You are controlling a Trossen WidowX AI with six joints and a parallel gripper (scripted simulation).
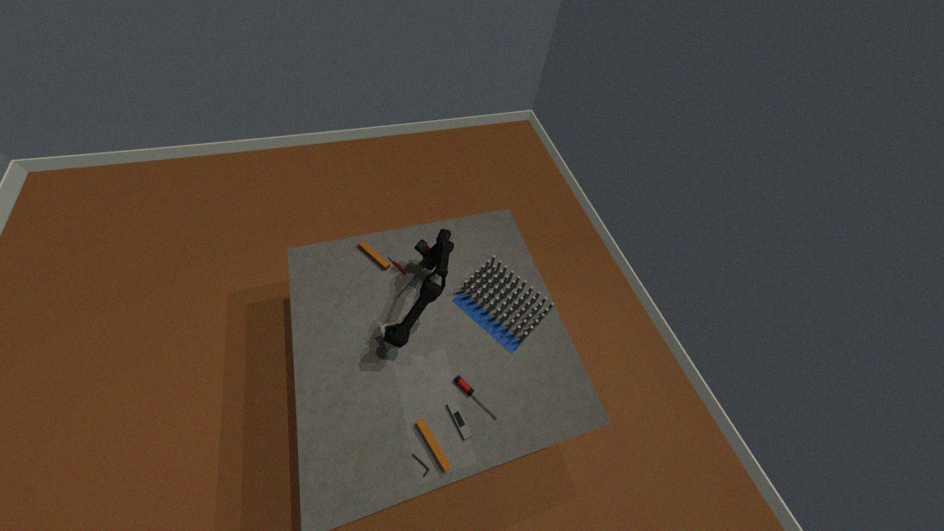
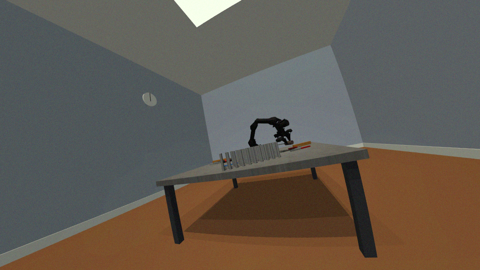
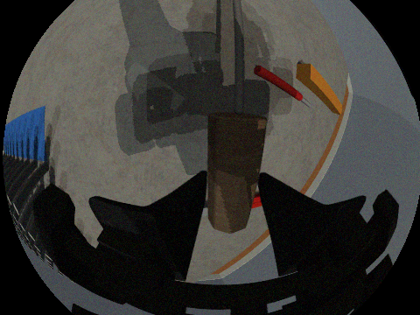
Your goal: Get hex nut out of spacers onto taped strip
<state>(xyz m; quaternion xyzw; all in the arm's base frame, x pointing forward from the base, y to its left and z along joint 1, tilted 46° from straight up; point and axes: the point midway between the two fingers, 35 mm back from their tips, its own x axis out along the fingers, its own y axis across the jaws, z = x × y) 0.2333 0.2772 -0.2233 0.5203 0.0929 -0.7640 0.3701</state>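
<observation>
Right now the hook tool is 80 mm behind my gripper tip, 70 mm to the right of it and 10 mm below it. Round my gripper tip: blue taped strip 230 mm ahead, 380 mm to the right, 70 mm below; dark flat tool 10 mm behind, 790 mm to the right, 60 mm below; thin red tool 170 mm behind, 60 mm to the left, 60 mm below.
</observation>
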